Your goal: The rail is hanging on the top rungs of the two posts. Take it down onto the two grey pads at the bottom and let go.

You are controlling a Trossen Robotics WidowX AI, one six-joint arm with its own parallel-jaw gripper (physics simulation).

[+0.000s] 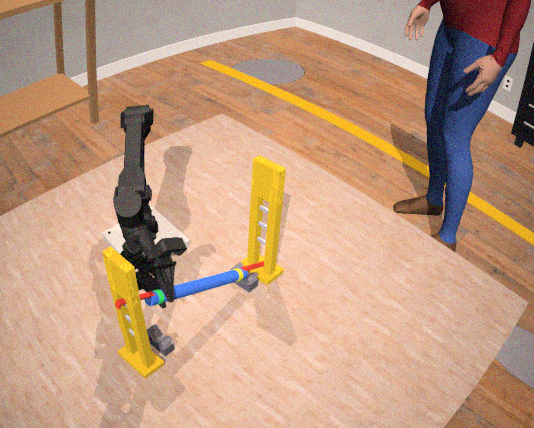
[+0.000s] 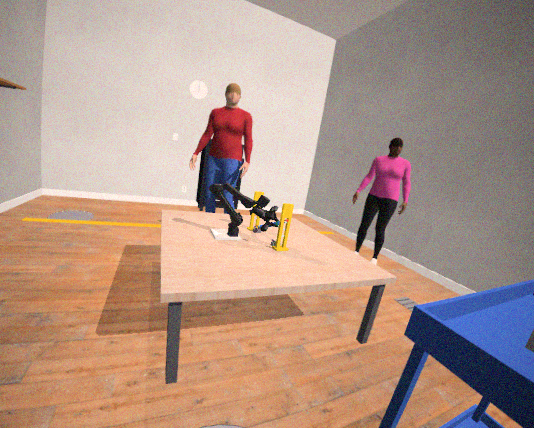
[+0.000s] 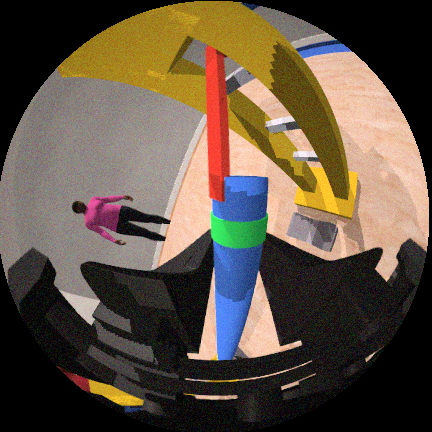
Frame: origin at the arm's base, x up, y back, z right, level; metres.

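Seen in the pictures: gripper, fingertip midpoint: (image 1: 167, 305) (image 3: 233, 234); arm's base, origin of the base link: (image 2: 232, 235).
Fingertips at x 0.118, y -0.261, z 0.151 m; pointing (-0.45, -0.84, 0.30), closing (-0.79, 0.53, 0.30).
Pixels of each thing's middle, then the offset from my fingertips to it. "*": a spot on its surface instead. Level surfaces: height alone.
- rail, body centre: (image 3: 228, 332) (image 1: 199, 285) dz -0.105, dx -0.032, dy +0.013 m
- far yellow post, surface spot: (image 1: 268, 175) (image 2: 260, 194) * dz -0.305, dx +0.144, dy +0.003 m
- far grey pad, body centre: (image 1: 244, 276) (image 3: 232, 359) dz -0.253, dx -0.113, dy +0.013 m
- wooden table, its level: dx -0.135 m
The rail (image 1: 207, 284) (image 3: 237, 280) is a blue tube with red end pegs, a green band and a yellow band. It is tilted: the green-banded end is high, the yellow-banded end low. My gripper (image 1: 166, 296) (image 3: 233, 234) is shut on the tube beside the green band. The high peg passes through the slot of the near yellow post (image 1: 122, 270) (image 2: 286, 211), near its top rung; contact is unclear. The low peg reaches the far yellow post (image 1: 268, 175) (image 2: 258, 196) below its three visible rungs. The near grey pad (image 1: 161, 341) (image 3: 312, 231) is bare; the rail end is over the far grey pad (image 1: 248, 282).
Both posts stand on the wooden table (image 1: 350, 325) (image 2: 250, 272), with the arm's white base plate (image 1: 172, 232) (image 2: 222, 235) behind the rail. A person in red (image 2: 230, 132) and a person in pink (image 2: 390, 177) stand beyond the table. A blue cart (image 2: 465, 345) stands at right.
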